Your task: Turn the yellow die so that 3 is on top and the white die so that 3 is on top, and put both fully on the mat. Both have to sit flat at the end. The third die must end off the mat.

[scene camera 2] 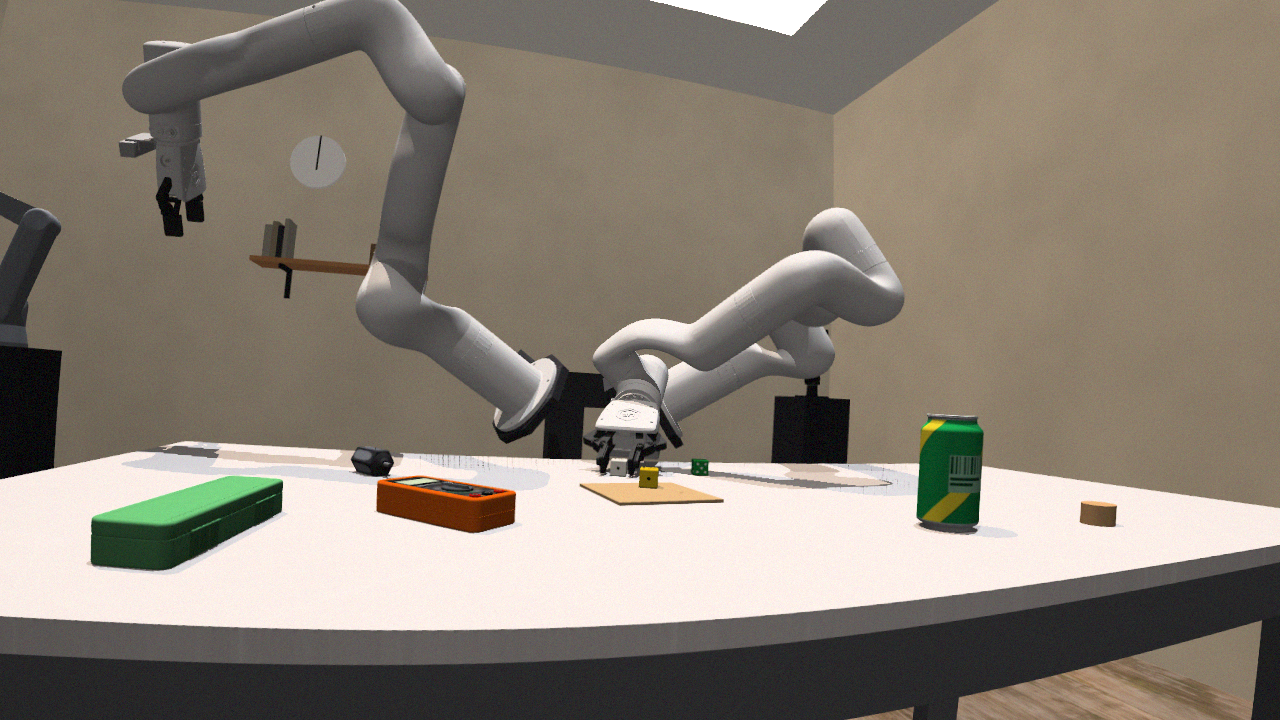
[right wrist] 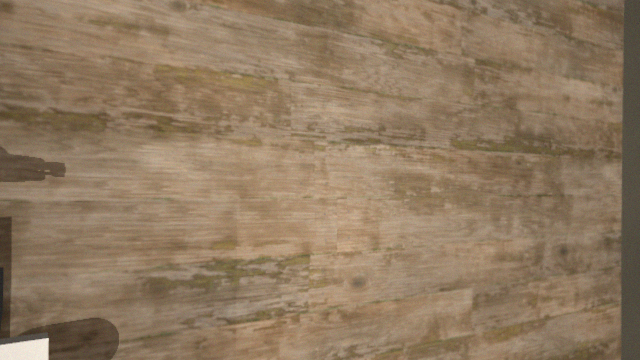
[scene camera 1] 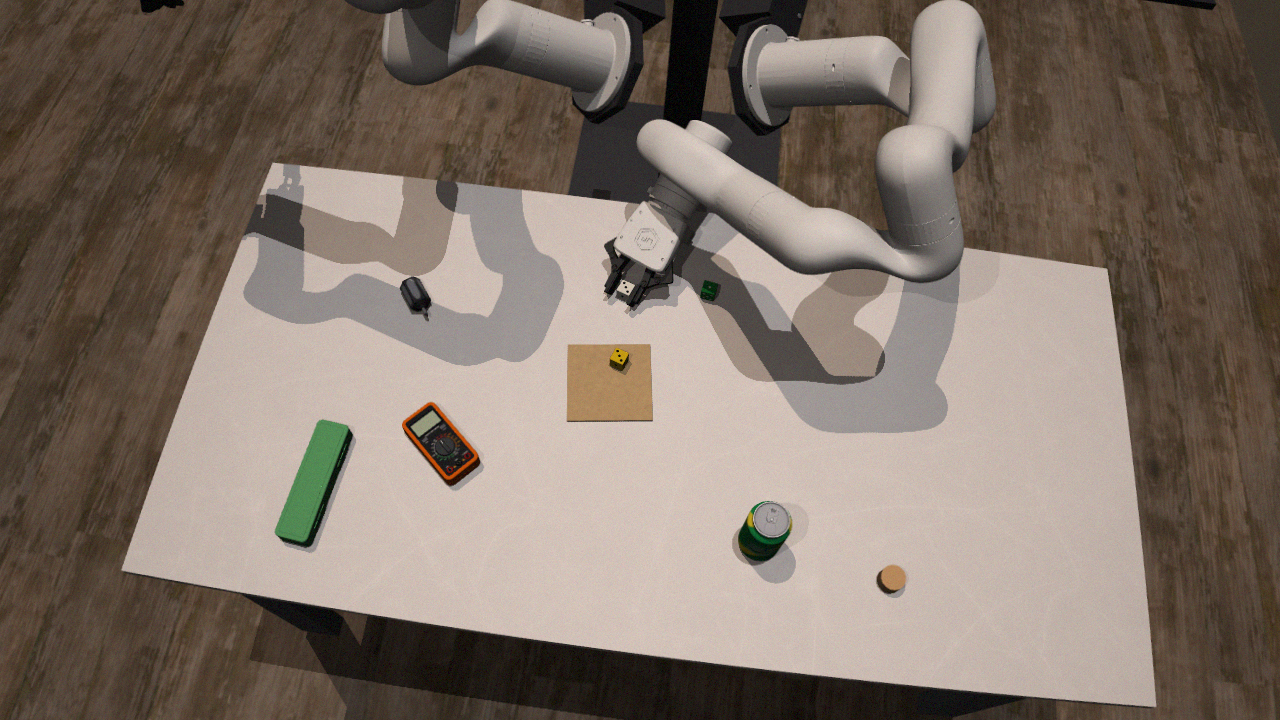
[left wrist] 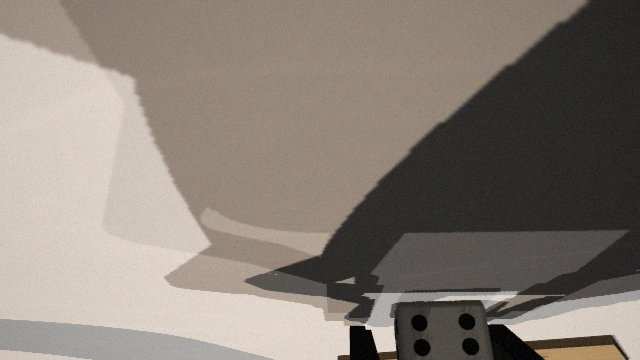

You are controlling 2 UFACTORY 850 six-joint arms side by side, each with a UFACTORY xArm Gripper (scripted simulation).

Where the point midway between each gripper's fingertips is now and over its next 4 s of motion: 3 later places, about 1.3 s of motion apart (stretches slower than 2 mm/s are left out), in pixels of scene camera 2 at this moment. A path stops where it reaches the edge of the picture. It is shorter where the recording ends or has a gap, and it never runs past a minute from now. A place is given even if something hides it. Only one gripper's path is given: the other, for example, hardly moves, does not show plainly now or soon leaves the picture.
My left gripper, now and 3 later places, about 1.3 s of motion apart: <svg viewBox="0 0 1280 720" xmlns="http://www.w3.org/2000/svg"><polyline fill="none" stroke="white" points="615,467 623,429 620,405 620,393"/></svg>
